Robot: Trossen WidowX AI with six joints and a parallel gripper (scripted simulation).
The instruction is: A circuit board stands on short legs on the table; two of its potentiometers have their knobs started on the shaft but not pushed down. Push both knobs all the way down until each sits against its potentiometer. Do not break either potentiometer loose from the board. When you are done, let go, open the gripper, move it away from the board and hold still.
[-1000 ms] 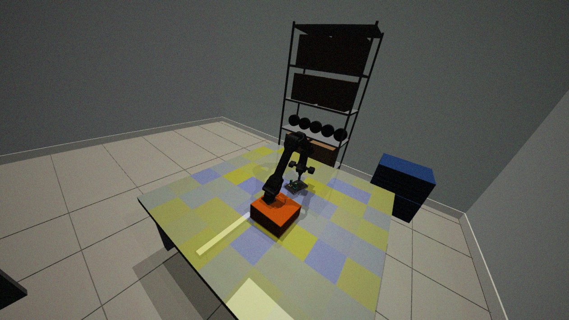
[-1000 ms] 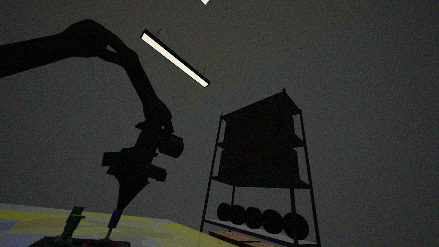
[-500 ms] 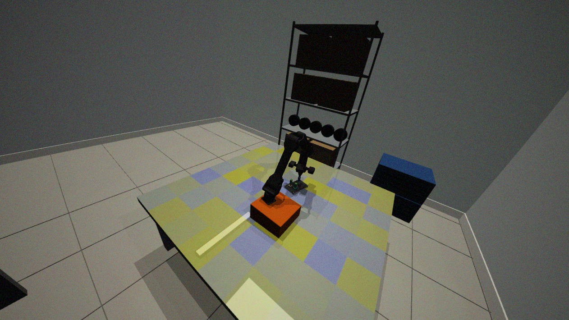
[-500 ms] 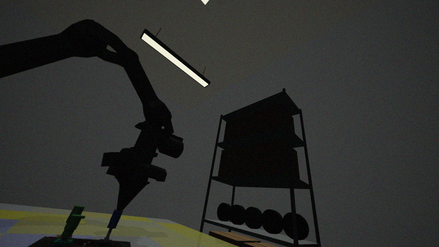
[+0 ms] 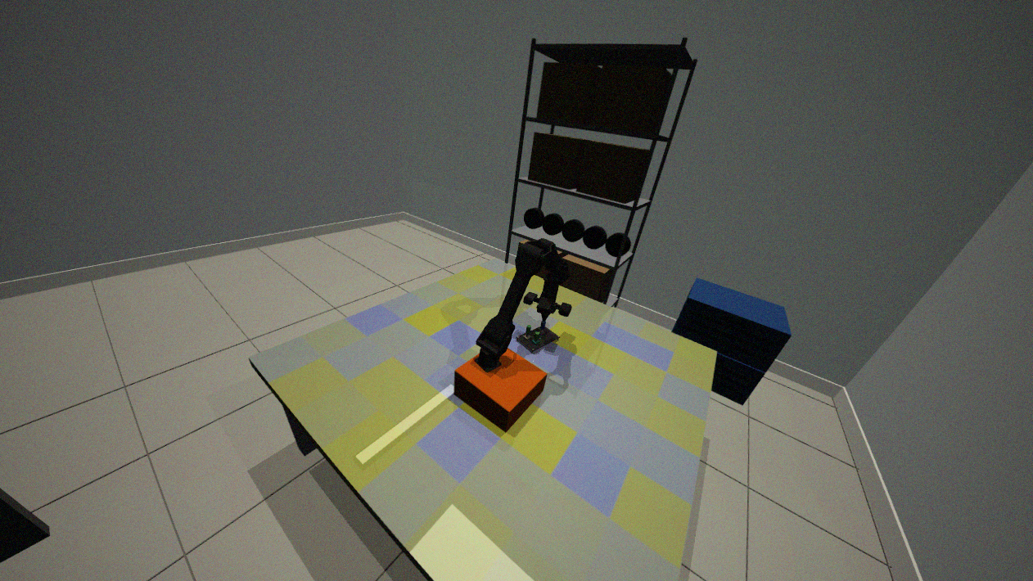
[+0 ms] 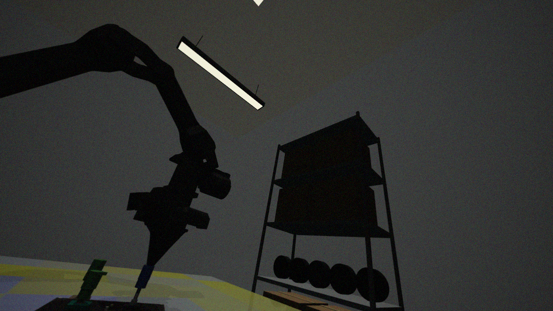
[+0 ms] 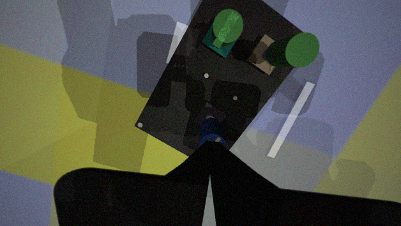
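My gripper tip is 70 mm past the green knob, 30 mm to the left of it and 30 mm above it. The rest, counted from my gripper tip: blue knob (10 mm below).
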